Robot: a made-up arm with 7 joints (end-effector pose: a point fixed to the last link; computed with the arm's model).
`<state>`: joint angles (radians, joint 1 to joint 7).
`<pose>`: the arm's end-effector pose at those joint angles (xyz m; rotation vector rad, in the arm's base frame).
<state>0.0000 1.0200 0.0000 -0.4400 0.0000 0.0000 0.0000</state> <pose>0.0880 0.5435 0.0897 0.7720 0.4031 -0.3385</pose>
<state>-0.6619 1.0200 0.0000 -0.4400 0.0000 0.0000 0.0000</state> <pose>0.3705 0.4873 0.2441 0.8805 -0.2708 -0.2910</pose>
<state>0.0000 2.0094 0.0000 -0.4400 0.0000 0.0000 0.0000</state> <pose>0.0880 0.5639 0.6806 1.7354 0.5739 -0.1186</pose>
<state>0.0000 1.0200 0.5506 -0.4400 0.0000 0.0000 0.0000</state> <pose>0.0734 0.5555 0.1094 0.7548 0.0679 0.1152</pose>
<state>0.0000 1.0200 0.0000 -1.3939 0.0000 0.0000 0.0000</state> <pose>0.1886 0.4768 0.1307 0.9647 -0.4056 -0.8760</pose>
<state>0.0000 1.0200 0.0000 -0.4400 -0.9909 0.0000 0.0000</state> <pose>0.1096 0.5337 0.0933 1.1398 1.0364 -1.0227</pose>
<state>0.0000 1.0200 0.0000 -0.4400 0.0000 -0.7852 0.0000</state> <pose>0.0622 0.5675 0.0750 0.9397 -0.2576 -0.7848</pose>
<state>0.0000 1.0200 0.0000 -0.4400 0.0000 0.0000 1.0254</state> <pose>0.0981 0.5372 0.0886 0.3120 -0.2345 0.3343</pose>
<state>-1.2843 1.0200 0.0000 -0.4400 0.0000 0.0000 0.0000</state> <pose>0.4910 0.3903 0.5104 0.9246 -0.9106 -0.2241</pose>
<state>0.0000 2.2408 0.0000 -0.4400 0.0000 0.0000 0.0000</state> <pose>0.0880 0.4856 0.8011 1.9594 0.6064 -0.0535</pose>
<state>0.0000 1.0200 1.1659 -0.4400 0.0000 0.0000 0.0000</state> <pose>0.0457 0.5621 0.1201 0.6894 -0.3109 0.6152</pose>
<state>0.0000 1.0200 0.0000 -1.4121 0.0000 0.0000 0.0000</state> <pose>0.1897 0.4748 0.1319 0.9672 -0.4217 -0.8858</pose>
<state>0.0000 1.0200 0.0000 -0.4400 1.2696 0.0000 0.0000</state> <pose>0.0744 0.5353 0.0643 0.1916 -0.3836 0.4893</pose>
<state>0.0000 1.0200 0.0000 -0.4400 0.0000 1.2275 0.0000</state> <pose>0.1446 0.5520 0.0844 0.3487 1.3337 0.4208</pose>
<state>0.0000 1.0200 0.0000 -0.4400 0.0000 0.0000 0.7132</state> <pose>0.0947 0.5386 0.0877 0.4599 -0.0423 0.1332</pose>
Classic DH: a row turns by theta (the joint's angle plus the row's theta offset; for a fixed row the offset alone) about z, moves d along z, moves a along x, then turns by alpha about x. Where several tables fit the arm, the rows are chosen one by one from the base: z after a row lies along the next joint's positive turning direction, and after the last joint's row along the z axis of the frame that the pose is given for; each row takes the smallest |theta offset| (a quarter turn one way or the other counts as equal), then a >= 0, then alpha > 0; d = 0 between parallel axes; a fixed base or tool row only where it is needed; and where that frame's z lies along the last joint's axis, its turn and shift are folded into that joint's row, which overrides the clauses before.
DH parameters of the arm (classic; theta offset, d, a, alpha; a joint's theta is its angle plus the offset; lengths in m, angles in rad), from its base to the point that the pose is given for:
base (fixed): 0 0.4168 -0.0098 -1.2217
joint 1: 1.5708 0.0013 0.014 1.5708
joint 2: 1.2217 0.0496 -0.0008 -1.5708
joint 3: -1.5708 -0.486 0.0228 -1.5708
joint 4: 0 -0.0089 -0.0251 1.5708
joint 5: 0 -0.1842 -0.0102 -1.5708
joint 6: 0 0.0309 0.0095 1.5708
joint 7: -1.2988 0.0634 0.005 -0.6893
tool (fixed): 0.8547 -0.0175 0 0

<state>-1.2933 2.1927 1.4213 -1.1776 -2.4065 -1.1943 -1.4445</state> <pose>-0.2820 0.3601 0.7171 1.4616 2.7465 0.3258</pose>
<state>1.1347 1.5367 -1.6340 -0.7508 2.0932 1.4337 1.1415</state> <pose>-0.3147 0.6158 0.4195 1.0065 1.8220 2.2799</pose>
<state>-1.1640 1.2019 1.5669 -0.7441 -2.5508 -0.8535 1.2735</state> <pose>0.2831 0.5136 0.5319 0.9522 -0.8360 -0.0849</pose>
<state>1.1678 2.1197 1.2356 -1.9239 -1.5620 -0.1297 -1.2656</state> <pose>0.2158 0.3696 0.5507 -1.3517 -0.5926 0.0091</pose>
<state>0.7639 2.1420 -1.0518 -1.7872 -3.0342 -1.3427 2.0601</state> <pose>0.0144 0.4651 0.4498 -0.2427 -2.2571 1.3300</pose>
